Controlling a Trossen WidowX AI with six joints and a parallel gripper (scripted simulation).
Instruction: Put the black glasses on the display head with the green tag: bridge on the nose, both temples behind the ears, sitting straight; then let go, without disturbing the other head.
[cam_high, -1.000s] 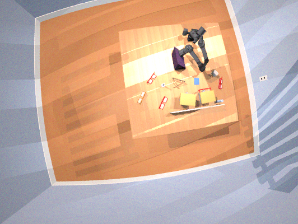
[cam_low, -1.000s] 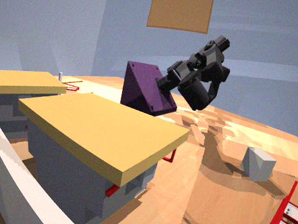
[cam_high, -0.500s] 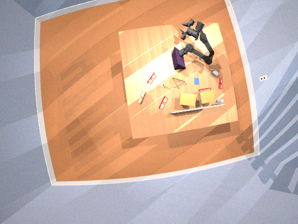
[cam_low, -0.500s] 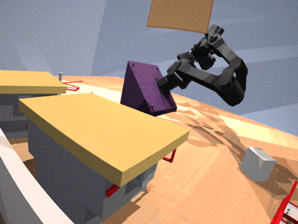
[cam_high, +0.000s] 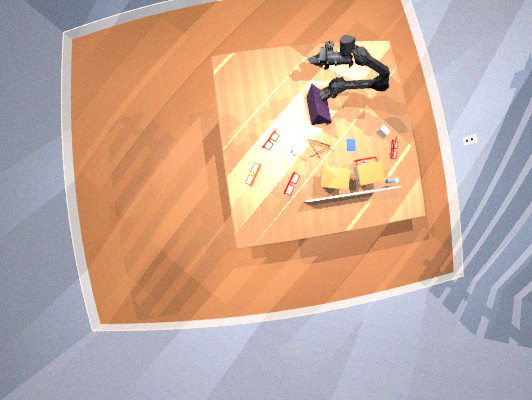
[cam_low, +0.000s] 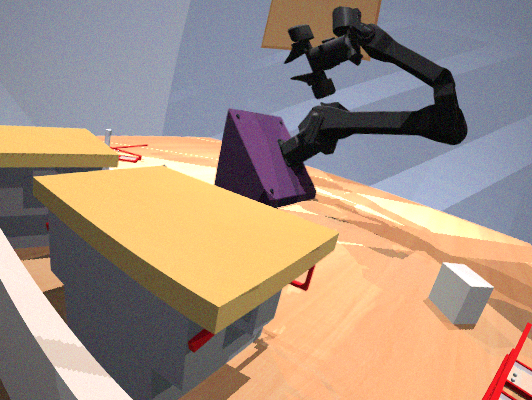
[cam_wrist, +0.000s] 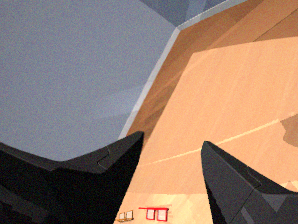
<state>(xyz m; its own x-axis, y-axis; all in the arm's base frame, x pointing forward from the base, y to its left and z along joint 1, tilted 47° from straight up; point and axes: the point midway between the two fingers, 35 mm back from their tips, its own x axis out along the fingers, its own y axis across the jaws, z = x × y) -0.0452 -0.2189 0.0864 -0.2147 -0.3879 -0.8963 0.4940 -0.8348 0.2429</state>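
The grey cylinder lies 420 mm ahead of my gripper tip, 70 mm to the right of it and 260 mm below it. The rest, counted from my gripper tip: display head 540 mm ahead, 390 mm to the left, 230 mm below; white cube 270 mm ahead, 550 mm to the left, 260 mm below; blue card 370 mm ahead, 330 mm to the left, 280 mm below.
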